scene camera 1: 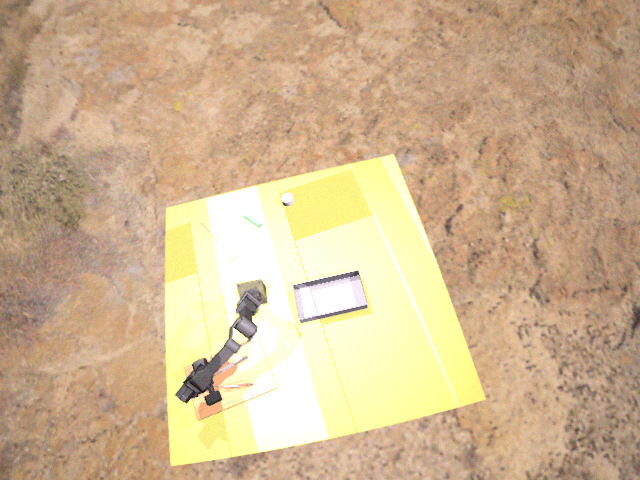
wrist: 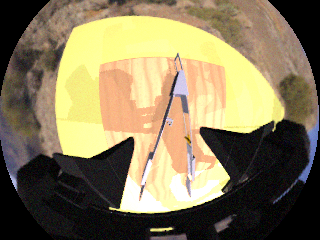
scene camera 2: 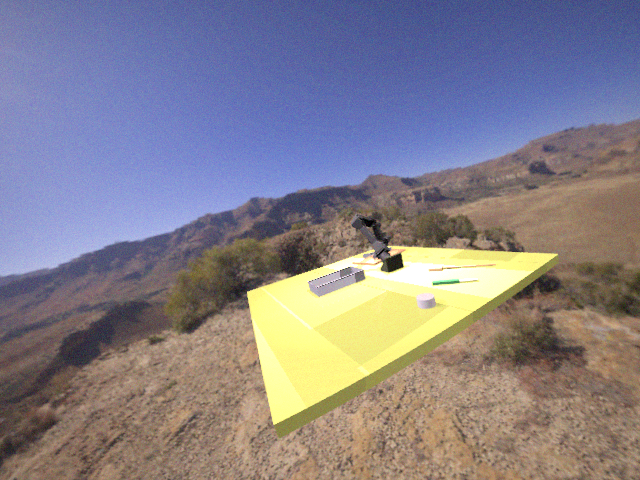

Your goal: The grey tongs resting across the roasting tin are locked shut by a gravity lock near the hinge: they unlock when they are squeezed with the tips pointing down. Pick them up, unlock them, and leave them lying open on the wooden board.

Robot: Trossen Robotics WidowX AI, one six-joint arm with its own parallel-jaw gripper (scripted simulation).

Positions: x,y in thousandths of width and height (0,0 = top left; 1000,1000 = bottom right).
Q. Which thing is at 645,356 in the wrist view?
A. A wooden board.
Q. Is my gripper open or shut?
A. Open.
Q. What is my gripper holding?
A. Nothing.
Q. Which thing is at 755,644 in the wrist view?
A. My gripper.
